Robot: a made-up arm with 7 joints. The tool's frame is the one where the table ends. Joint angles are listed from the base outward.
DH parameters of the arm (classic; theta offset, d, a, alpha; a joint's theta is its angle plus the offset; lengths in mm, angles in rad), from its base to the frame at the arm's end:
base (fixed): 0.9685 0 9.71 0
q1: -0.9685 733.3 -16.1 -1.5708
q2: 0 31.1 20.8 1.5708
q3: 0 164.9 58.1 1.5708
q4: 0 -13.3 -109.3 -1.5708
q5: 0 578.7 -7 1.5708
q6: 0 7.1 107.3 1.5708
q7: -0.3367 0 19.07 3.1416
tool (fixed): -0.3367 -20.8 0 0
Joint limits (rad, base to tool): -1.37..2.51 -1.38..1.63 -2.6..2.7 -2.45..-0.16 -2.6..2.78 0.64..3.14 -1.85..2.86
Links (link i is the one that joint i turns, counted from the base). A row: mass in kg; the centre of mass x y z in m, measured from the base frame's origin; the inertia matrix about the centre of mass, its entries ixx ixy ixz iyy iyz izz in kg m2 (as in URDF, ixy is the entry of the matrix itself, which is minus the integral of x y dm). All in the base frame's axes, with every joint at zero. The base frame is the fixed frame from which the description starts. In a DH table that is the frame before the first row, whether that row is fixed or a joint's. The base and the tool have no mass.
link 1: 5.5; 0.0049 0.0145 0.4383; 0.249 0 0.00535 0.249 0 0.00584
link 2: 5.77; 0.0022 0.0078 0.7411; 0.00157 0 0 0.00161 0 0.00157
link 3: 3.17; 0.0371 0.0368 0.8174; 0.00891 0 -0.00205 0.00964 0 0.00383
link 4: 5; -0.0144 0.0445 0.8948; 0.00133 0.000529 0 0.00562 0 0.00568
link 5: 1.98; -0.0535 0.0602 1.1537; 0.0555 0 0.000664 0.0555 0 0.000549
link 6: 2.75; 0.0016 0.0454 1.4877; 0.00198 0.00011 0 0.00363 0 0.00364
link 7: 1.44; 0.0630 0.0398 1.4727; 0.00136 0 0 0.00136 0 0.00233
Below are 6 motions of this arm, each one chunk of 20 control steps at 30 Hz.
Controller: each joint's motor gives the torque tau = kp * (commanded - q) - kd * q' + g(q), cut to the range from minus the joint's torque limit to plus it. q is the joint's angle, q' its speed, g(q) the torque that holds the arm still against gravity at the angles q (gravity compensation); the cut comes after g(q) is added. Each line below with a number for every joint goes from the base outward.
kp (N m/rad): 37 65 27 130 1.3 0.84 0.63
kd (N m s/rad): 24 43 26 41 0.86 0.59 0.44
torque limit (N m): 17 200 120 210 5.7 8.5 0.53
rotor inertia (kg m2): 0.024 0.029 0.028 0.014 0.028 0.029 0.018
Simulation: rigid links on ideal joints. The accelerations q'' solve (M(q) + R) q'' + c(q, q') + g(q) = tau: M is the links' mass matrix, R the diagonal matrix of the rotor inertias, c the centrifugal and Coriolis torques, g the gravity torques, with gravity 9.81 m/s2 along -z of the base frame. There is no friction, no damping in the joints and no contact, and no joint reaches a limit. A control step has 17 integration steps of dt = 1/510 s. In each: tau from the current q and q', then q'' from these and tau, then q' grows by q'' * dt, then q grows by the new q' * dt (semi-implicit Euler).
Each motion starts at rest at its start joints. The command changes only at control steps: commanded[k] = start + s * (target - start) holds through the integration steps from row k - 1 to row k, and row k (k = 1, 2, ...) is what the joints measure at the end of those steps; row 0 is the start. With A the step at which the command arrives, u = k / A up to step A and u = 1 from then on. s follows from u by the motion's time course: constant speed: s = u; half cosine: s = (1 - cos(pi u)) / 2; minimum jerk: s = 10 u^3 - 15 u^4 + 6 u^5; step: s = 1 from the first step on.
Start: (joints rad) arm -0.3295 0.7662 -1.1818 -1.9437 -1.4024 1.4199 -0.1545
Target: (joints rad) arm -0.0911 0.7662 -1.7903 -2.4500 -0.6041 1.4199 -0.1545
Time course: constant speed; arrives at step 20
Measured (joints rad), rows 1 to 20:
1: -0.3280 0.7658 -1.1829 -1.9453 -1.4016 1.4204 -0.1544
2: -0.3253 0.7652 -1.1849 -1.9488 -1.3992 1.4215 -0.1541
3: -0.3216 0.7645 -1.1877 -1.9541 -1.3950 1.4233 -0.1536
4: -0.3171 0.7637 -1.1912 -1.9614 -1.3891 1.4260 -0.1530
5: -0.3120 0.7630 -1.1954 -1.9704 -1.3815 1.4295 -0.1524
6: -0.3064 0.7624 -1.2003 -1.9811 -1.3723 1.4338 -0.1518
7: -0.3005 0.7618 -1.2059 -1.9934 -1.3615 1.4389 -0.1512
8: -0.2943 0.7613 -1.2121 -2.0071 -1.3492 1.4446 -0.1507
9: -0.2879 0.7610 -1.2191 -2.0221 -1.3356 1.4508 -0.1502
10: -0.2813 0.7607 -1.2267 -2.0382 -1.3207 1.4574 -0.1499
11: -0.2745 0.7605 -1.2350 -2.0555 -1.3045 1.4641 -0.1496
12: -0.2676 0.7604 -1.2440 -2.0737 -1.2872 1.4710 -0.1494
13: -0.2606 0.7603 -1.2537 -2.0927 -1.2687 1.4778 -0.1493
14: -0.2536 0.7603 -1.2641 -2.1125 -1.2492 1.4844 -0.1493
15: -0.2464 0.7603 -1.2751 -2.1329 -1.2286 1.4906 -0.1494
16: -0.2391 0.7604 -1.2869 -2.1540 -1.2071 1.4965 -0.1495
17: -0.2318 0.7605 -1.2994 -2.1755 -1.1847 1.5019 -0.1497
18: -0.2244 0.7606 -1.3125 -2.1975 -1.1614 1.5067 -0.1499
19: -0.2169 0.7608 -1.3264 -2.2199 -1.1373 1.5109 -0.1502
20: -0.2094 0.7609 -1.3409 -2.2427 -1.1123 1.5145 -0.1505

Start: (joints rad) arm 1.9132 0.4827 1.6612 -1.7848 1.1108 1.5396 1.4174
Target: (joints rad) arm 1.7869 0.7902 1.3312 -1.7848 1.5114 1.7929 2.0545
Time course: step
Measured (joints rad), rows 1 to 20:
1: 1.9161 0.4936 1.6595 -1.7841 1.1158 1.5390 1.4270
2: 1.9174 0.5069 1.6561 -1.7842 1.1290 1.5327 1.4473
3: 1.9174 0.5198 1.6512 -1.7846 1.1460 1.5240 1.4721
4: 1.9163 0.5324 1.6452 -1.7852 1.1641 1.5156 1.4985
5: 1.9143 0.5446 1.6384 -1.7858 1.1824 1.5091 1.5249
6: 1.9116 0.5563 1.6311 -1.7863 1.2001 1.5049 1.5508
7: 1.9083 0.5675 1.6233 -1.7866 1.2170 1.5034 1.5756
8: 1.9045 0.5783 1.6152 -1.7868 1.2331 1.5044 1.5994
9: 1.9003 0.5886 1.6070 -1.7869 1.2482 1.5077 1.6220
10: 1.8959 0.5985 1.5986 -1.7868 1.2624 1.5131 1.6436
11: 1.8912 0.6079 1.5901 -1.7867 1.2758 1.5202 1.6641
12: 1.8864 0.6170 1.5817 -1.7865 1.2883 1.5288 1.6836
13: 1.8814 0.6256 1.5732 -1.7862 1.3001 1.5387 1.7022
14: 1.8765 0.6338 1.5648 -1.7859 1.3111 1.5494 1.7198
15: 1.8715 0.6416 1.5565 -1.7856 1.3215 1.5609 1.7366
16: 1.8665 0.6491 1.5482 -1.7853 1.3312 1.5729 1.7525
17: 1.8616 0.6562 1.5401 -1.7850 1.3403 1.5852 1.7676
18: 1.8568 0.6630 1.5322 -1.7847 1.3489 1.5978 1.7820
19: 1.8521 0.6695 1.5244 -1.7844 1.3570 1.6104 1.7956
20: 1.8475 0.6756 1.5167 -1.7841 1.3646 1.6230 1.8086

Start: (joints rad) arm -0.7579 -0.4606 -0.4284 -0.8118 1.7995 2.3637 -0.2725
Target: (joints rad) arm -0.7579 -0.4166 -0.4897 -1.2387 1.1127 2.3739 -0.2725
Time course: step
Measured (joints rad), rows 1 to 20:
1: -0.7632 -0.4739 -0.4234 -0.8393 1.7637 2.3532 -0.2717
2: -0.7661 -0.4817 -0.4253 -0.8706 1.7059 2.3412 -0.2710
3: -0.7683 -0.4855 -0.4291 -0.9022 1.6478 2.3343 -0.2718
4: -0.7697 -0.4865 -0.4332 -0.9329 1.5970 2.3326 -0.2734
5: -0.7704 -0.4855 -0.4370 -0.9620 1.5551 2.3340 -0.2752
6: -0.7706 -0.4831 -0.4404 -0.9893 1.5217 2.3370 -0.2768
7: -0.7703 -0.4798 -0.4434 -1.0147 1.4953 2.3402 -0.2780
8: -0.7696 -0.4758 -0.4460 -1.0382 1.4746 2.3427 -0.2787
9: -0.7688 -0.4714 -0.4483 -1.0598 1.4583 2.3442 -0.2791
10: -0.7677 -0.4668 -0.4502 -1.0795 1.4453 2.3446 -0.2791
11: -0.7665 -0.4621 -0.4519 -1.0975 1.4348 2.3439 -0.2788
12: -0.7653 -0.4575 -0.4534 -1.1138 1.4259 2.3423 -0.2784
13: -0.7641 -0.4530 -0.4547 -1.1285 1.4183 2.3400 -0.2778
14: -0.7629 -0.4487 -0.4558 -1.1417 1.4115 2.3372 -0.2771
15: -0.7617 -0.4447 -0.4568 -1.1535 1.4051 2.3340 -0.2764
16: -0.7605 -0.4409 -0.4577 -1.1641 1.3989 2.3307 -0.2757
17: -0.7595 -0.4374 -0.4584 -1.1735 1.3928 2.3274 -0.2749
18: -0.7585 -0.4342 -0.4592 -1.1819 1.3865 2.3242 -0.2742
19: -0.7576 -0.4313 -0.4598 -1.1893 1.3802 2.3211 -0.2736
20: -0.7568 -0.4287 -0.4605 -1.1958 1.3737 2.3183 -0.2730

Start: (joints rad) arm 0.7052 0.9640 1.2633 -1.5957 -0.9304 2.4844 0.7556
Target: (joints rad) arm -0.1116 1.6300 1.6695 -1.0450 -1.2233 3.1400 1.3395
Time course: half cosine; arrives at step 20
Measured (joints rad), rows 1 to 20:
1: 0.7052 0.9642 1.2634 -1.5955 -0.9306 2.4843 0.7557
2: 0.7053 0.9651 1.2637 -1.5947 -0.9317 2.4837 0.7560
3: 0.7052 0.9669 1.2645 -1.5929 -0.9344 2.4825 0.7569
4: 0.7049 0.9701 1.2661 -1.5897 -0.9394 2.4803 0.7585
5: 0.7040 0.9749 1.2685 -1.5846 -0.9471 2.4772 0.7612
6: 0.7022 0.9815 1.2720 -1.5775 -0.9580 2.4733 0.7652
7: 0.6994 0.9900 1.2767 -1.5680 -0.9722 2.4690 0.7705
8: 0.6953 1.0004 1.2827 -1.5560 -0.9895 2.4645 0.7774
9: 0.6896 1.0128 1.2899 -1.5415 -1.0099 2.4605 0.7859
10: 0.6822 1.0270 1.2985 -1.5244 -1.0329 2.4573 0.7960
11: 0.6728 1.0429 1.3083 -1.5050 -1.0581 2.4555 0.8076
12: 0.6615 1.0603 1.3193 -1.4834 -1.0848 2.4556 0.8207
13: 0.6480 1.0790 1.3312 -1.4599 -1.1124 2.4577 0.8351
14: 0.6324 1.0987 1.3440 -1.4349 -1.1401 2.4623 0.8507
15: 0.6147 1.1191 1.3574 -1.4087 -1.1669 2.4692 0.8673
16: 0.5949 1.1400 1.3711 -1.3818 -1.1921 2.4785 0.8847
17: 0.5730 1.1610 1.3849 -1.3547 -1.2147 2.4899 0.9026
18: 0.5492 1.1818 1.3984 -1.3279 -1.2339 2.5031 0.9206
19: 0.5237 1.2021 1.4115 -1.3019 -1.2488 2.5178 0.9387
20: 0.4967 1.2217 1.4237 -1.2771 -1.2588 2.5334 0.9563

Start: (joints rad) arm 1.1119 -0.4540 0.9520 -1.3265 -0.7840 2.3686 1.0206
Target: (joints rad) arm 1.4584 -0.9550 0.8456 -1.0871 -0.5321 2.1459 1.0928
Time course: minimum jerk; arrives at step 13
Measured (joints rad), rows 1 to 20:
1: 1.1119 -0.4540 0.9520 -1.3265 -0.7841 2.3685 1.0206
2: 1.1119 -0.4543 0.9518 -1.3263 -0.7845 2.3678 1.0207
3: 1.1119 -0.4552 0.9513 -1.3257 -0.7858 2.3653 1.0210
4: 1.1121 -0.4573 0.9501 -1.3241 -0.7882 2.3595 1.0216
5: 1.1127 -0.4609 0.9479 -1.3212 -0.7916 2.3489 1.0227
6: 1.1141 -0.4667 0.9447 -1.3164 -0.7955 2.3324 1.0241
7: 1.1165 -0.4748 0.9403 -1.3094 -0.7991 2.3096 1.0261
8: 1.1203 -0.4853 0.9349 -1.3002 -0.8012 2.2807 1.0283
9: 1.1255 -0.4981 0.9288 -1.2890 -0.8009 2.2470 1.0308
10: 1.1324 -0.5128 0.9222 -1.2760 -0.7973 2.2103 1.0334
11: 1.1408 -0.5289 0.9156 -1.2619 -0.7899 2.1731 1.0359
12: 1.1507 -0.5459 0.9092 -1.2474 -0.7791 2.1380 1.0384
13: 1.1618 -0.5632 0.9035 -1.2329 -0.7653 2.1072 1.0407
14: 1.1738 -0.5807 0.8985 -1.2189 -0.7499 2.0821 1.0428
15: 1.1864 -0.5981 0.8942 -1.2056 -0.7341 2.0631 1.0449
16: 1.1993 -0.6153 0.8908 -1.1932 -0.7185 2.0500 1.0469
17: 1.2123 -0.6321 0.8880 -1.1817 -0.7039 2.0423 1.0488
18: 1.2254 -0.6486 0.8859 -1.1711 -0.6904 2.0394 1.0506
19: 1.2383 -0.6646 0.8843 -1.1613 -0.6783 2.0404 1.0523
20: 1.2510 -0.6802 0.8832 -1.1524 -0.6673 2.0447 1.0540

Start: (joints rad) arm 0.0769 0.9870 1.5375 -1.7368 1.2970 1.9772 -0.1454
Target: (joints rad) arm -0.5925 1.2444 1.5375 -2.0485 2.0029 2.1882 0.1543
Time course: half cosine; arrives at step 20
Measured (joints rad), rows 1 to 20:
1: 0.0767 0.9870 1.5376 -1.7370 1.2970 1.9772 -0.1454
2: 0.0761 0.9872 1.5379 -1.7376 1.2971 1.9769 -0.1453
3: 0.0747 0.9877 1.5386 -1.7392 1.2975 1.9763 -0.1450
4: 0.0722 0.9885 1.5396 -1.7417 1.2986 1.9751 -0.1444
5: 0.0684 0.9899 1.5410 -1.7457 1.3007 1.9732 -0.1434
6: 0.0631 0.9918 1.5428 -1.7511 1.3043 1.9706 -0.1418
7: 0.0562 0.9945 1.5449 -1.7581 1.3097 1.9672 -0.1395
8: 0.0476 0.9978 1.5473 -1.7667 1.3172 1.9632 -0.1363
9: 0.0371 1.0020 1.5498 -1.7770 1.3269 1.9586 -0.1324
10: 0.0249 1.0069 1.5523 -1.7888 1.3392 1.9537 -0.1275
11: 0.0109 1.0126 1.5548 -1.8020 1.3541 1.9488 -0.1217
12: -0.0047 1.0191 1.5572 -1.8164 1.3714 1.9442 -0.1150
13: -0.0218 1.0262 1.5593 -1.8318 1.3912 1.9401 -0.1075
14: -0.0403 1.0339 1.5610 -1.8479 1.4132 1.9369 -0.0991
15: -0.0598 1.0421 1.5624 -1.8644 1.4370 1.9348 -0.0901
16: -0.0802 1.0507 1.5633 -1.8809 1.4624 1.9343 -0.0806
17: -0.1011 1.0594 1.5637 -1.8970 1.4888 1.9355 -0.0706
18: -0.1223 1.0682 1.5636 -1.9126 1.5158 1.9385 -0.0604
19: -0.1434 1.0769 1.5631 -1.9271 1.5427 1.9435 -0.0502
20: -0.1641 1.0854 1.5620 -1.9404 1.5692 1.9505 -0.0401

